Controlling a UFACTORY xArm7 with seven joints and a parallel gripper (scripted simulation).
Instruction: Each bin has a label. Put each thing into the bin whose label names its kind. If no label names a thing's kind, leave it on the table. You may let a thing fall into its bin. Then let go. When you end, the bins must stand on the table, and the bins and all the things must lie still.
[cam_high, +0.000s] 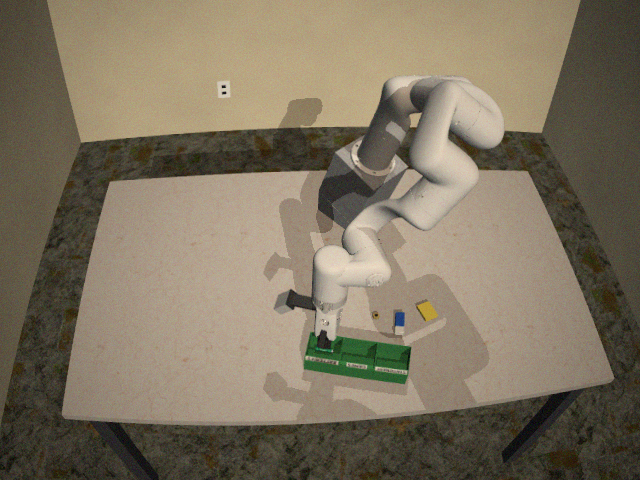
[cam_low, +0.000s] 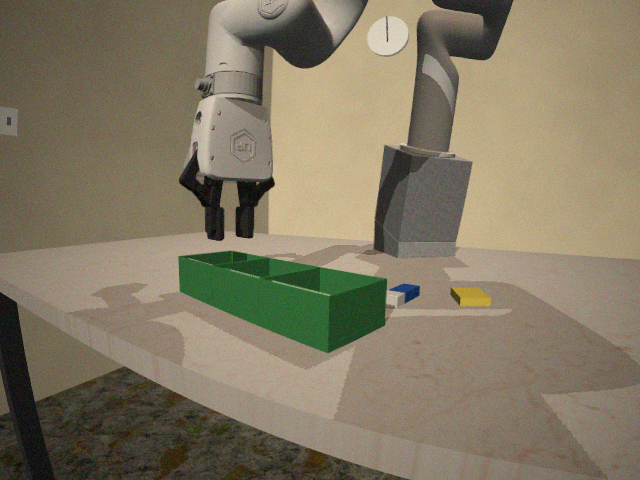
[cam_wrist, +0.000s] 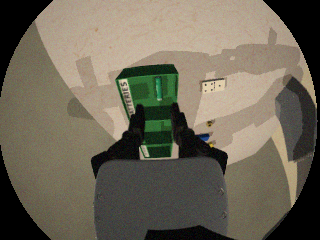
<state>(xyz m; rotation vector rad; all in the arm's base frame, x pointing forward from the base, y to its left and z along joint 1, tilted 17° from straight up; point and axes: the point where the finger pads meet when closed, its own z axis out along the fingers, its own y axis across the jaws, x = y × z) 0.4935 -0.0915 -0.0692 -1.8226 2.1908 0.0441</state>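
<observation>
Now: hand 11 cm past the white domino, 8 cm above it and 1 cm to the right of it. The rest, counted from my hand: brown piece: 13 cm to the left, 12 cm behind, 8 cm below; blue-and-white block: 19 cm to the left, 9 cm behind, 8 cm below; green stick: 8 cm below.
</observation>
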